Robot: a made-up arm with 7 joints. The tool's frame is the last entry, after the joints.
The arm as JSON. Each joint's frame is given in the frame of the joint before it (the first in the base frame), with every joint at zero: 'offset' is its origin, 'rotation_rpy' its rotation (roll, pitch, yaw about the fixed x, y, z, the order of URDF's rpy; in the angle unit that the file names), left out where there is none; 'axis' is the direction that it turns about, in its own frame. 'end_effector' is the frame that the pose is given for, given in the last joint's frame.
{
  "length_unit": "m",
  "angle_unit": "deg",
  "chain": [
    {
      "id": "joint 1",
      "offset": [
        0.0,
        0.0,
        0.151
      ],
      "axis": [
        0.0,
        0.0,
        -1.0
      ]
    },
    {
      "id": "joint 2",
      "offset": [
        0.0,
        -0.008,
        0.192
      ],
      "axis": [
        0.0,
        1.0,
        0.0
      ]
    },
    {
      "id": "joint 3",
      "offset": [
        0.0,
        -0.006,
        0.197
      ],
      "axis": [
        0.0,
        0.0,
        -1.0
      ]
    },
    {
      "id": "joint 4",
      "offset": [
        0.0,
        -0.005,
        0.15
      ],
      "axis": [
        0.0,
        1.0,
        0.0
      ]
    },
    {
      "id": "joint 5",
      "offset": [
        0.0,
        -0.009,
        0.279
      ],
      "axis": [
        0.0,
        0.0,
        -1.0
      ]
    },
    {
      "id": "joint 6",
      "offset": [
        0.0,
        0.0,
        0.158
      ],
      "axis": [
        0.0,
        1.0,
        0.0
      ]
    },
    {
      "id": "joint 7",
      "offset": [
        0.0,
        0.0,
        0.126
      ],
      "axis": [
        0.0,
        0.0,
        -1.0
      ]
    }
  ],
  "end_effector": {
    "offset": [
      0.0,
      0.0,
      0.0
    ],
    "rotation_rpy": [
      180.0,
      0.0,
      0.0
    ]
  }
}
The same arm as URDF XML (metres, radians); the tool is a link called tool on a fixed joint. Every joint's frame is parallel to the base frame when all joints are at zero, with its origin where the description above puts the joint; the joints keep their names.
<robot name="arm">
  <link name="base_link"/>
  <link name="link1"/>
  <link name="link2"/>
  <link name="link3"/>
  <link name="link4"/>
  <link name="link5"/>
  <link name="link6"/>
  <link name="link7"/>
  <link name="tool"/>
  <joint name="joint 1" type="continuous">
    <parent link="base_link"/>
    <child link="link1"/>
    <origin xyz="0 0 0.151"/>
    <axis xyz="0 0 -1"/>
  </joint>
  <joint name="joint 2" type="continuous">
    <parent link="link1"/>
    <child link="link2"/>
    <origin xyz="0 -0.008 0.192"/>
    <axis xyz="0 1 0"/>
  </joint>
  <joint name="joint 3" type="continuous">
    <parent link="link2"/>
    <child link="link3"/>
    <origin xyz="0 -0.006 0.197"/>
    <axis xyz="0 0 -1"/>
  </joint>
  <joint name="joint 4" type="continuous">
    <parent link="link3"/>
    <child link="link4"/>
    <origin xyz="0 -0.005 0.15"/>
    <axis xyz="0 1 0"/>
  </joint>
  <joint name="joint 5" type="continuous">
    <parent link="link4"/>
    <child link="link5"/>
    <origin xyz="0 -0.009 0.279"/>
    <axis xyz="0 0 -1"/>
  </joint>
  <joint name="joint 6" type="continuous">
    <parent link="link5"/>
    <child link="link6"/>
    <origin xyz="0 0 0.158"/>
    <axis xyz="0 1 0"/>
  </joint>
  <joint name="joint 7" type="continuous">
    <parent link="link6"/>
    <child link="link7"/>
    <origin xyz="0 0 0.126"/>
    <axis xyz="0 0 -1"/>
  </joint>
  <joint name="tool_joint" type="fixed">
    <parent link="link7"/>
    <child link="tool"/>
    <origin xyz="0 0 0" rpy="3.1416 0 0"/>
  </joint>
</robot>

